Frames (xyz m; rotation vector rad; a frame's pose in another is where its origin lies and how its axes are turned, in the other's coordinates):
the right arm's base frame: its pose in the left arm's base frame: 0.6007 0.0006 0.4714 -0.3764 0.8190 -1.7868
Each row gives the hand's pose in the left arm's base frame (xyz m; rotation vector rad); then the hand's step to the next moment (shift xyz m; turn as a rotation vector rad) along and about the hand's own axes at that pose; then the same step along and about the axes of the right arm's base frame.
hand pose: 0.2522 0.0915 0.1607 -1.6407 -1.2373 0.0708
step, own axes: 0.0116 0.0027 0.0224 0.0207 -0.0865 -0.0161
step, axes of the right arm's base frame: -0.0190 -0.0036 -0.0164 0.0047 -0.0835 0.0344
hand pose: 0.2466 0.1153 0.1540 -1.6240 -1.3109 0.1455
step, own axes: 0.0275 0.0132 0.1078 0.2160 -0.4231 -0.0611
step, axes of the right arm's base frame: -0.0573 -0.0148 -0.0951 -0.0891 -0.4322 0.1862
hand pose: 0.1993 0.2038 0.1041 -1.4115 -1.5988 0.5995
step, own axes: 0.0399 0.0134 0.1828 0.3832 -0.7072 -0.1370
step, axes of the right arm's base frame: -0.0053 -0.0569 -0.1787 -0.1765 -0.7195 0.3419
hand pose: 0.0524 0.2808 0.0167 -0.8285 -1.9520 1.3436
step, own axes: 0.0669 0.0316 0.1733 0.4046 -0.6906 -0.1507
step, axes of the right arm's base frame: 0.1049 -0.0650 -0.1424 -0.2021 -0.7187 0.3256
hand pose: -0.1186 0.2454 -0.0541 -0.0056 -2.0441 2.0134
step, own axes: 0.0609 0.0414 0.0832 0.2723 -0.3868 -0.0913
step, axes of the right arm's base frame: 0.0973 -0.0258 -0.0471 -0.1130 -0.4412 0.1571
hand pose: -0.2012 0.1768 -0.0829 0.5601 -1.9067 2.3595
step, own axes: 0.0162 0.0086 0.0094 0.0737 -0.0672 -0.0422
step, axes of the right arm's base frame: 0.0186 -0.0072 -0.0054 -0.0275 -0.1047 0.0040
